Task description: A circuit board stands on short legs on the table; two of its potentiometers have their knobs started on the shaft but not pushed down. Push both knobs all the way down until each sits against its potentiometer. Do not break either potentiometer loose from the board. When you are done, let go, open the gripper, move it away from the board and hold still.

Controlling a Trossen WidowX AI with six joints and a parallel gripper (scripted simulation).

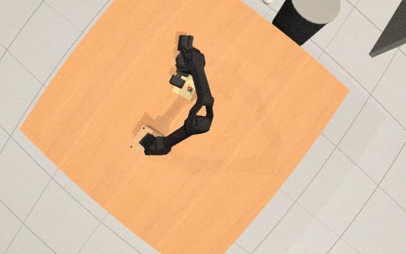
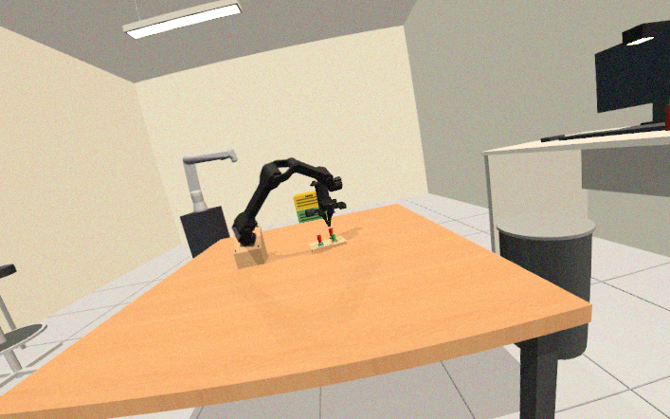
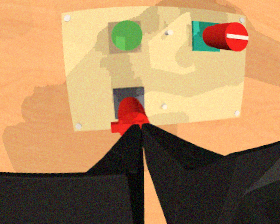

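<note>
Right now my gripper tip is 20 mm above the red knob.
</note>
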